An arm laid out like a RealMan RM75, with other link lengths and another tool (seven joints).
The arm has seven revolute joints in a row. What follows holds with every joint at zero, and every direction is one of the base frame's. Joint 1 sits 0.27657 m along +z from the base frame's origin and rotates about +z. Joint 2 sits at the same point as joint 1 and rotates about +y. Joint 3 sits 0.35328 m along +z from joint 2 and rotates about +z. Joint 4 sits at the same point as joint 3 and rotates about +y. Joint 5 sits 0.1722 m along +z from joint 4 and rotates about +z. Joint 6 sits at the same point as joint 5 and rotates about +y. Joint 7 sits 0.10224 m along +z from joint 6 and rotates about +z. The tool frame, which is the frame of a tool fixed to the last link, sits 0.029 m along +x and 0.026 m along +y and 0.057 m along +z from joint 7; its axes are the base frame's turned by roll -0.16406, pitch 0 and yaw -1.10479 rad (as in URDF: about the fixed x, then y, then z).
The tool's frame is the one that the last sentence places.
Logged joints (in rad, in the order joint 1, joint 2, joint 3, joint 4, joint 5, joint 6, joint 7), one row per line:
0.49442, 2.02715, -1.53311, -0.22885, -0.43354, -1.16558, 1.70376
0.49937, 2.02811, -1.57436, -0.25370, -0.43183, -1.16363, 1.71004
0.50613, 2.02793, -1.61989, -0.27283, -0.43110, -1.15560, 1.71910
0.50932, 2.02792, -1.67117, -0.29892, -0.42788, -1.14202, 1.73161
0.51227, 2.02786, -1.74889, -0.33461, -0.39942, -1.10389, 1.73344
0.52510, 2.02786, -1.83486, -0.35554, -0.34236, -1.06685, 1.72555
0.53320, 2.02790, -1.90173, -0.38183, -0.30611, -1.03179, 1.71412
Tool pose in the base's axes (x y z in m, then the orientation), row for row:
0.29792, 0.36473, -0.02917, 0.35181, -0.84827, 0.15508, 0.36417
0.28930, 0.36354, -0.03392, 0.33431, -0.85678, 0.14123, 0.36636
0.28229, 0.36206, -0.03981, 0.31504, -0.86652, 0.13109, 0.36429
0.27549, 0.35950, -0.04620, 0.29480, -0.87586, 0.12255, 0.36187
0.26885, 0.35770, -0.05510, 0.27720, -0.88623, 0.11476, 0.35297
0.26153, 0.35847, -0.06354, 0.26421, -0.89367, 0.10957, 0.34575
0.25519, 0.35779, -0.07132, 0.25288, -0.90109, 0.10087, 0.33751
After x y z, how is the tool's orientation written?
As a quaternion, w x y z.
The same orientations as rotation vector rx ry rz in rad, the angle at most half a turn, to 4 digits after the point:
-2.1953, 0.4014, 0.9425
-2.2362, 0.3686, 0.9562
-2.2831, 0.3454, 0.9598
-2.3310, 0.3262, 0.9631
-2.3796, 0.3081, 0.9477
-2.4155, 0.2962, 0.9345
-2.4497, 0.2742, 0.9176

